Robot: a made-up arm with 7 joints.
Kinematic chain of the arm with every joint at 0, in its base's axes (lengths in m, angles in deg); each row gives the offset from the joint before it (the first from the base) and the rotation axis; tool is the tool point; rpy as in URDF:
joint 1: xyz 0 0 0.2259 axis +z
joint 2: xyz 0 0 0 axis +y
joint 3: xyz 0 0 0.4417 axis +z
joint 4: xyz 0.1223 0 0 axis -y
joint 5: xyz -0.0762 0 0.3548 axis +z
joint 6: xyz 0 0 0 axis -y
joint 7: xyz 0.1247 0 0 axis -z
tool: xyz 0 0 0 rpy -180 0 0
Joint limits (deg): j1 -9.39..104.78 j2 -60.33..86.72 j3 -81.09..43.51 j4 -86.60..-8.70 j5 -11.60..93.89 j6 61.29..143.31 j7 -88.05..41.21
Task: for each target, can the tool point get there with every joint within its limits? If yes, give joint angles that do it. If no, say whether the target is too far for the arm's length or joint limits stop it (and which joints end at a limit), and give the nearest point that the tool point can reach.
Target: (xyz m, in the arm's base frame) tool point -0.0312 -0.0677 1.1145
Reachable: yes | joints 39.31 -38.13 1.91 -62.45 71.56 114.55 -45.94
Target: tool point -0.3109 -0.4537 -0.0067
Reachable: no: joint limits stop it (at a limit: joint 2, joint 3, joint 4, joint 5, joint 6) | nearest point -0.4125 -0.6019 0.4794 | short by 0.518 m
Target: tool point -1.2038 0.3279 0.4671
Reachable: no: too far | nearest point -0.8025 0.0755 0.6079 | short by 0.495 m
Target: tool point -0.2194 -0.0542 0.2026
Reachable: no: joint limits stop it (at a limit: joint 1, joint 2, joint 3, joint 4, joint 5, joint 6) | nearest point -0.5573 -0.4710 0.4794 | short by 0.604 m
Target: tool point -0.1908 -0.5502 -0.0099
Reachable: no: joint limits stop it (at a limit: joint 2, joint 3, joint 4, joint 5, joint 6) | nearest point -0.2391 -0.6894 0.4794 | short by 0.511 m
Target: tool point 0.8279 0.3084 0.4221
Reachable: yes | joints 46.22 54.40 -51.38 -59.25 14.98 94.94 -72.77
